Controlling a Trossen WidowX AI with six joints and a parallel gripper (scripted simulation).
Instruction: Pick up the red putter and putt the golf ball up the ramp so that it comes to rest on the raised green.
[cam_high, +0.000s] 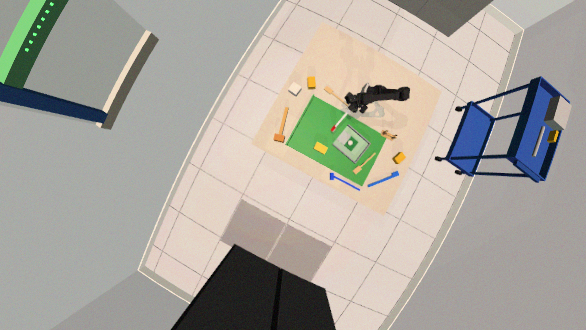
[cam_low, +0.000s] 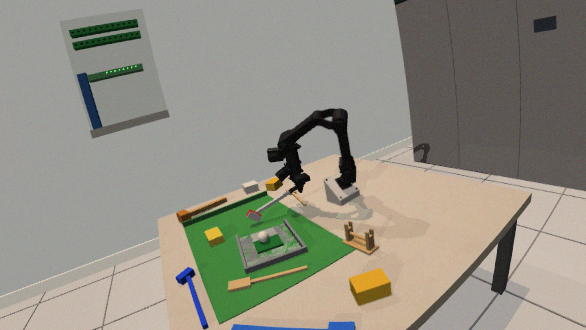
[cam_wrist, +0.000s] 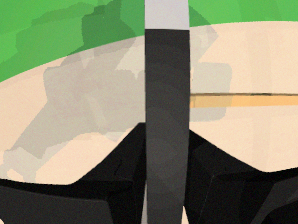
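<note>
The red putter lies 12 cm ahead of my gripper tip, 2 cm to the right of it and 1 cm below it. From my gripper tip the other things lie so: white golf ball 26 cm ahead, 12 cm to the left, 5 cm below; then white block 6 cm ahead, 48 cm to the right, 6 cm below; then wooden stand 4 cm ahead, 40 cm to the left, 5 cm below.
</note>
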